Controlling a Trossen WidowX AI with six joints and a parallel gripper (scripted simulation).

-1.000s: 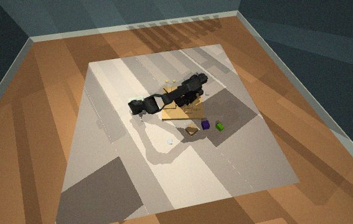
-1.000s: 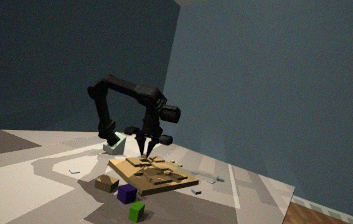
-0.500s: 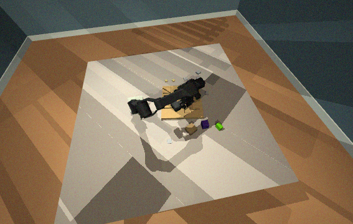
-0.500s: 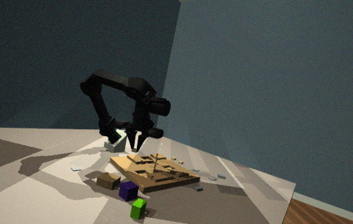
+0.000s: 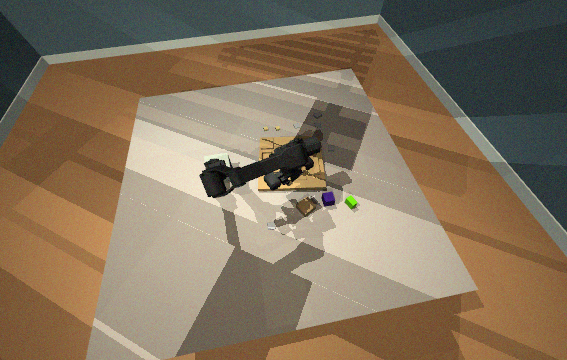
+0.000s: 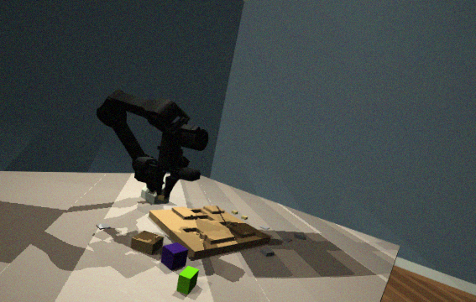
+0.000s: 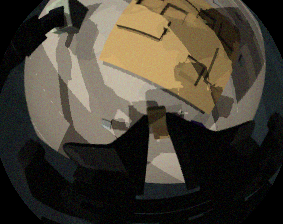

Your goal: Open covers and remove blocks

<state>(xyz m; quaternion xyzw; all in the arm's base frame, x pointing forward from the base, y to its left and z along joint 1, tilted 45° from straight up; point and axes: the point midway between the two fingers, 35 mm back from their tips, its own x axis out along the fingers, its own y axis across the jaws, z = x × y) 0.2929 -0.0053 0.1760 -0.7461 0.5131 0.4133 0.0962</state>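
My gripper tip is now 200 mm to the right of the tan puzzle board, 90 mm above it and 20 mm short of it. Also, from my gripper tip: purple block 160 mm ahead, 90 mm below, 30 mm to the right; then brown block 100 mm below, 70 mm ahead, 60 mm to the right; then green block 250 mm ahead, 90 mm below, 50 mm to the right.
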